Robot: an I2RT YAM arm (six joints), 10 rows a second.
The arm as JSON. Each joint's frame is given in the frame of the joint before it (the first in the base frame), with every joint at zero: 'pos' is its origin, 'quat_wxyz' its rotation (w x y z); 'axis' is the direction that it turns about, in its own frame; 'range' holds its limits. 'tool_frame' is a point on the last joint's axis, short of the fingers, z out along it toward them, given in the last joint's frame.
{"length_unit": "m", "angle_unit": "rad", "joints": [
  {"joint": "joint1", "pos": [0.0, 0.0, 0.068], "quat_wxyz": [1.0, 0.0, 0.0, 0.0], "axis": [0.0, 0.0, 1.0], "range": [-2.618, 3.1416]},
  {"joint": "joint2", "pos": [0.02, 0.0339, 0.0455], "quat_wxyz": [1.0, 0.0, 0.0, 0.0], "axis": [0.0, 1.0, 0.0], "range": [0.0, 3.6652]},
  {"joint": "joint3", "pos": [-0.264, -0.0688, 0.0], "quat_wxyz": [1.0, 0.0, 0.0, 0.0], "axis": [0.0, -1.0, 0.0], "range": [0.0, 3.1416]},
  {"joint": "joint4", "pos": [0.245, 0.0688, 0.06], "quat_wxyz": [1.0, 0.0, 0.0, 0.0], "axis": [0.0, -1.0, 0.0], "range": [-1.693, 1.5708]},
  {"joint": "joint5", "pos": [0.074, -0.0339, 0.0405], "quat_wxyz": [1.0, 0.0, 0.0, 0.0], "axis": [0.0, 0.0, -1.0], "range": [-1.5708, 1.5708]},
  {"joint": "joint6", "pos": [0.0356, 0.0, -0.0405], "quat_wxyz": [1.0, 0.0, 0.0, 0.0], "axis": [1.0, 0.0, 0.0], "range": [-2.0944, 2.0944]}
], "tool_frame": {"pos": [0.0, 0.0, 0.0], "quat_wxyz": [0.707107, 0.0, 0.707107, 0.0]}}
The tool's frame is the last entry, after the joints.
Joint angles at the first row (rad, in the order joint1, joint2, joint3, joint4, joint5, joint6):
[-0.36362 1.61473 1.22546 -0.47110 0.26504 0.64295]
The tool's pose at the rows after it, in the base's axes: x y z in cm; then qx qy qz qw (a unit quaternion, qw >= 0):
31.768, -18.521, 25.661, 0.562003, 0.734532, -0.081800, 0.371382
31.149, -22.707, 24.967, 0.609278, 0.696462, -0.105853, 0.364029
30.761, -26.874, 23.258, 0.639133, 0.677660, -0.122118, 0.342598
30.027, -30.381, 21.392, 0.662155, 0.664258, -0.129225, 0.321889
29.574, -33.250, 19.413, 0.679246, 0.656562, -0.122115, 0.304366
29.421, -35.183, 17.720, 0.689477, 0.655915, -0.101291, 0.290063
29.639, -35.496, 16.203, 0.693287, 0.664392, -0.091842, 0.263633
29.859, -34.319, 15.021, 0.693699, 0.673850, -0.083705, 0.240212
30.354, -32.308, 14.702, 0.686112, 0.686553, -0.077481, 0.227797
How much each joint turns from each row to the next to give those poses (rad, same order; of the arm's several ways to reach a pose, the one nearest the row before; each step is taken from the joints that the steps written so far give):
[-0.13981 0.05083 0.04048 0.04582 -0.01024 0.05968]
[-0.10143 0.07339 0.05767 0.00710 0.01982 0.02330]
[-0.09000 0.10648 0.07244 -0.00031 -0.00520 -0.00781]
[-0.07552 0.09342 0.05911 0.00048 -0.01623 -0.00930]
[-0.05612 0.09304 0.06211 -0.00140 -0.03467 -0.00284]
[-0.03510 0.07643 0.05588 -0.01099 -0.05353 0.00148]
[-0.00214 0.04726 0.02621 -0.03591 -0.01724 0.00053]
[0.02003 0.00184 -0.03460 -0.01567 -0.00587 0.01212]
[0.03850 -0.02919 -0.05406 -0.00490 0.00007 0.01106]

